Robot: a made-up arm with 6 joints.
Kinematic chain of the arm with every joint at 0, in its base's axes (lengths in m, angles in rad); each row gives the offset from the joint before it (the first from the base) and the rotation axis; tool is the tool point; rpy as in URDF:
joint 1: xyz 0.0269 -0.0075 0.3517 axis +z
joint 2: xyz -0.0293 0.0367 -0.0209 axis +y
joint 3: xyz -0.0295 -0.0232 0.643 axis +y
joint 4: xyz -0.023 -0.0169 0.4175 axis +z
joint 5: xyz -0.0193 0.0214 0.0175 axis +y
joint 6: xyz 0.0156 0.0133 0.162 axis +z
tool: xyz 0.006 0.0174 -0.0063 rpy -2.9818 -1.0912 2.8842
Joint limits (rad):
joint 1: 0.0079..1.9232
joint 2: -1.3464..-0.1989
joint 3: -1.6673..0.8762
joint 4: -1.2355..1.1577
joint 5: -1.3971..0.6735
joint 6: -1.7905..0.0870
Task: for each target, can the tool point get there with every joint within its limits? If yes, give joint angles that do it. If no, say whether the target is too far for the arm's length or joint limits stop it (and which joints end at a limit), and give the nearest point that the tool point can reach.
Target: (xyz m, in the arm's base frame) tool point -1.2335 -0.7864 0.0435
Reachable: no: too far | nearest point -0.9939 -0.6383 0.1816 | short by 0.314 m
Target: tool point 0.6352 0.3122 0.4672
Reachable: no: joint limits stop it (at a limit: joint 1, joint 2, joint 3, joint 4, joint 5, joint 6) | nearest point 0.3647 -0.5285 0.6820 | short by 0.909 m
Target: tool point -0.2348 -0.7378 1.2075
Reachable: yes | joints 1.2726 -0.2951 -0.6627 0.1288 -0.4205 -0.5390
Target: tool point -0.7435 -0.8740 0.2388
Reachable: yes | joints 0.7959 -1.2393 -0.6108 0.7360 -0.8007 -1.6417
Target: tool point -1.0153 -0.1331 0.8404
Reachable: yes | joints 0.1653 -0.6757 -0.7564 -0.0460 -0.2717 -0.3129
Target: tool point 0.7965 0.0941 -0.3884
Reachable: no: joint limits stop it (at a limit: joint 1, joint 2, joint 3, joint 4) | nearest point 0.3598 -0.5147 -0.0573 | short by 0.819 m
